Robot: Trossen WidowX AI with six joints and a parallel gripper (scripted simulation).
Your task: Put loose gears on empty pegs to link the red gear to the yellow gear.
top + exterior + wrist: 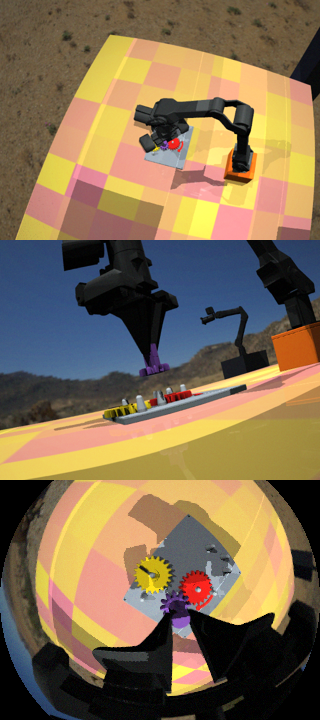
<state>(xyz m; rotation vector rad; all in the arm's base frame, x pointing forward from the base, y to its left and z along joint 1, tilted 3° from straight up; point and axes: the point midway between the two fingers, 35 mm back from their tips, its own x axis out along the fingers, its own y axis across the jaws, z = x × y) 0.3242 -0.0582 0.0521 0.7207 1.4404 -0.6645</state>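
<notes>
Right now my gripper tip is 1 cm above the purple gear. Also, from my gripper tip: yellow gear 6 cm below, 5 cm ahead, 2 cm to the right; red gear 7 cm below, 3 cm to the right, 3 cm behind; grey board 8 cm below, 4 cm to the right, 2 cm behind.
</notes>
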